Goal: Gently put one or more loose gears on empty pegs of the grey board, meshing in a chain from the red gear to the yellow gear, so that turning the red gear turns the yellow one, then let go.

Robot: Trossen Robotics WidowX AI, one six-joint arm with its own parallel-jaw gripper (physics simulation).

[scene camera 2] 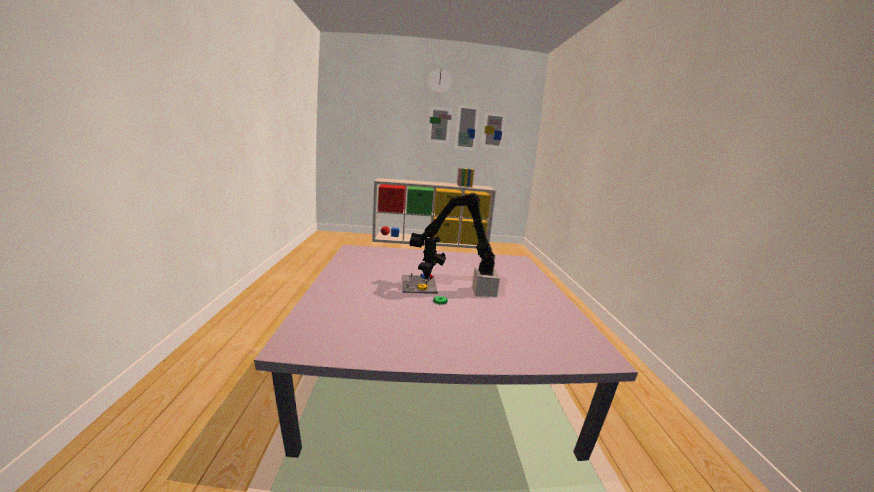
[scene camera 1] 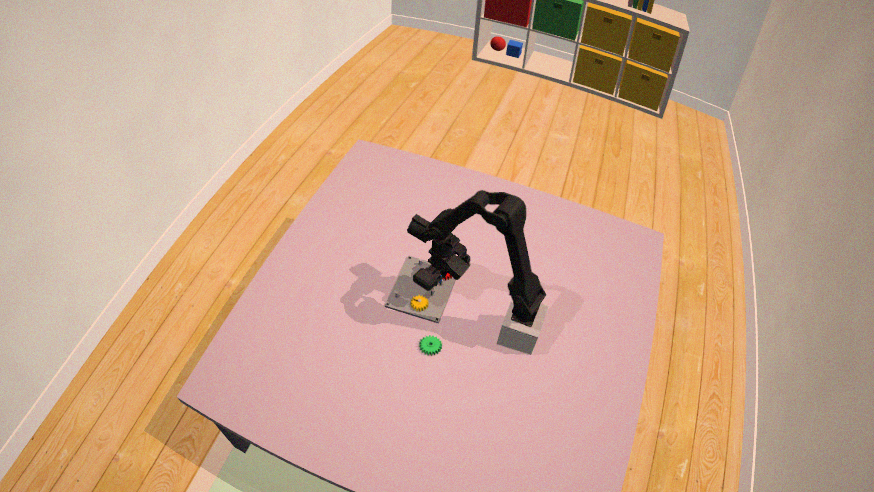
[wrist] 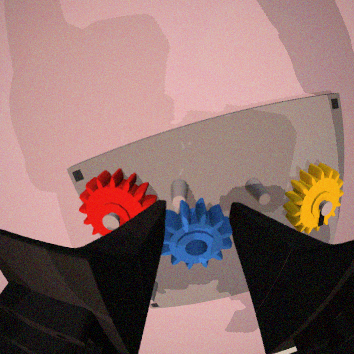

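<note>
The grey board lies on the table. The red gear and the yellow gear sit on its pegs at opposite ends. My gripper is shut on the blue gear, with its hole showing in the wrist view, and holds it above the board between red and yellow. Two bare pegs show in the wrist view: one peg at the blue gear's upper left edge, another peg nearer yellow. The green gear lies loose on the table.
The arm's grey base block stands on the pink table, to the right of the board in the scene views. A shelf unit stands on the floor behind the table.
</note>
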